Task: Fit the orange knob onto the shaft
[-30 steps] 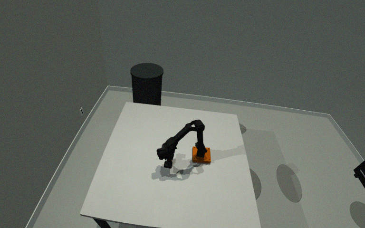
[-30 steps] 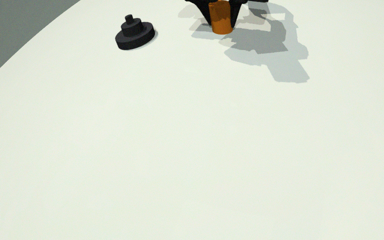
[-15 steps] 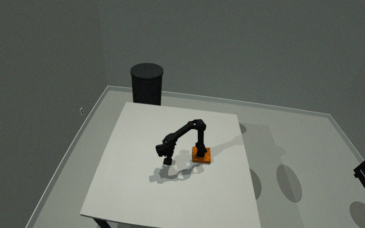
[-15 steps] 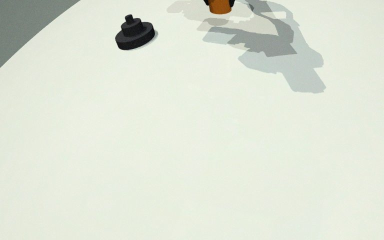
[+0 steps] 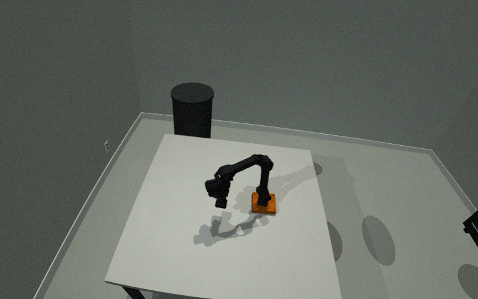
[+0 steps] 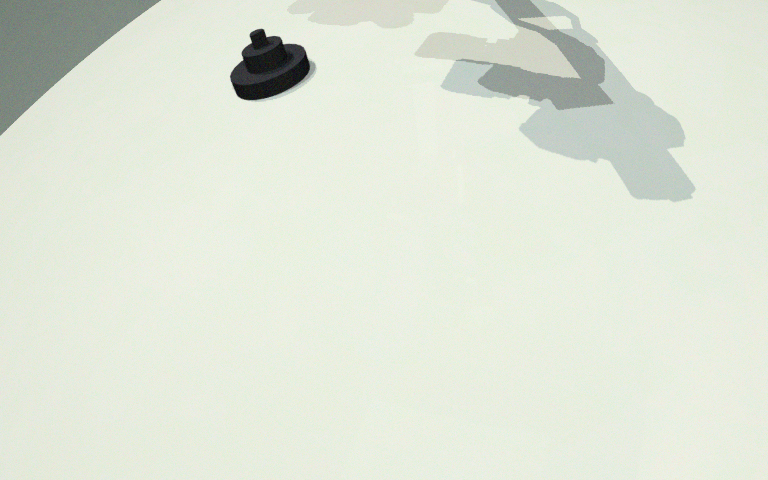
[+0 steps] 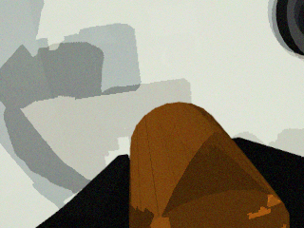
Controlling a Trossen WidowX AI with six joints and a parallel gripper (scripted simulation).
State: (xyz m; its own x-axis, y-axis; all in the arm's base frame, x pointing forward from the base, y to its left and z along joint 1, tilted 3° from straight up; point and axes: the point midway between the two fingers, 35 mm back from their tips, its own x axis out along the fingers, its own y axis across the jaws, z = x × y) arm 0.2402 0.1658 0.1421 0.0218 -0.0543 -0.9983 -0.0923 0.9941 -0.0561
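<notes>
Right now the dark round pedestal is 70 mm ahead of my gripper tip, 170 mm to the right of it and 110 mm below it. Also, from my gripper tip: orange knob (20 mm above).
</notes>
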